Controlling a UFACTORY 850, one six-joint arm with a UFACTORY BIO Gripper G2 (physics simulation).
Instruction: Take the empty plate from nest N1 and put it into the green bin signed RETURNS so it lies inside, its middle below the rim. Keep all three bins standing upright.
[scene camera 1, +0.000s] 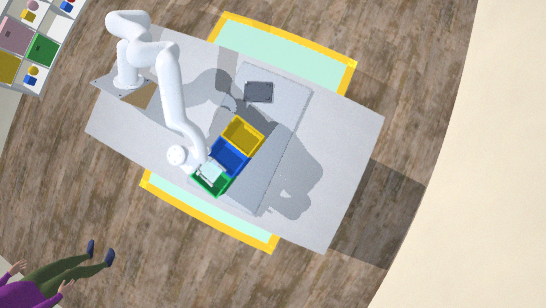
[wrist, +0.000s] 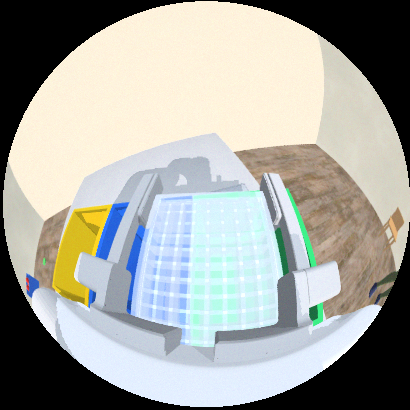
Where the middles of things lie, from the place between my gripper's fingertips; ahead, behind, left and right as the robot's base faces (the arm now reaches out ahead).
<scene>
Right now my hand is 80 mm past the pale plate (wrist: 208, 261), 20 mm to the right of it and 10 mm above it. Round my hand: yellow bin (scene camera 1: 239, 133) (20 mm behind, 230 mm to the left, 150 mm below); then blue bin (scene camera 1: 232, 159) (40 mm behind, 100 mm to the left, 150 mm below).
</scene>
